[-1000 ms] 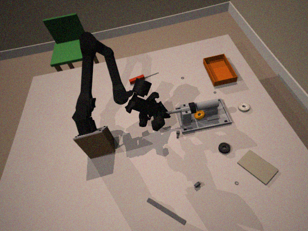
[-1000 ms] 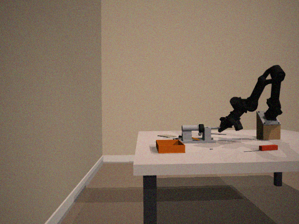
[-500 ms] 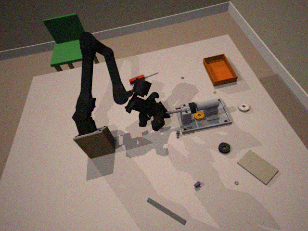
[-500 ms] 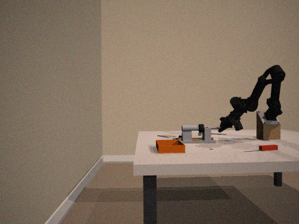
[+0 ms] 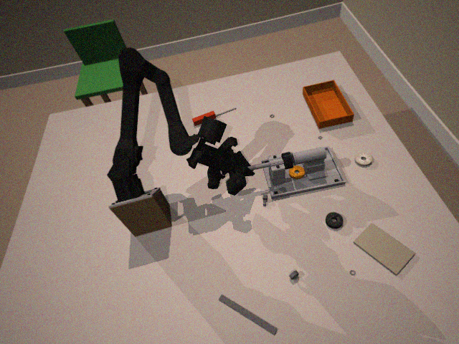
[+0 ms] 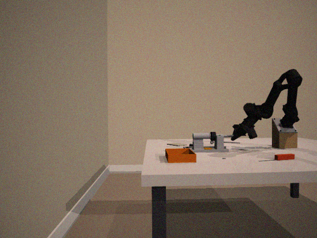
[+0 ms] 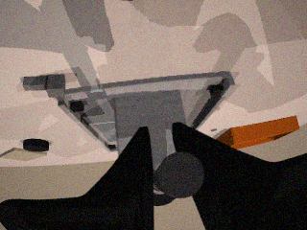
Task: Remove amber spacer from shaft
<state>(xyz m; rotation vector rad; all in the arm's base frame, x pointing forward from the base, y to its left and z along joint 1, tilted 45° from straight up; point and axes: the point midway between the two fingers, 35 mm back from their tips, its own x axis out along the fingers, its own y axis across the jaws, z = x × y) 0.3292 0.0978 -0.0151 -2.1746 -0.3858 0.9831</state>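
Now: gripper tip 100 mm short of the black spacer and 20 mm below it. From my gripper tip the other things lie so: bolt (20 mm ahead, 80 mm to the right, 50 mm below); then amber spacer (140 mm ahead, 50 mm below); then shaft (40 mm ahead, 20 mm above).
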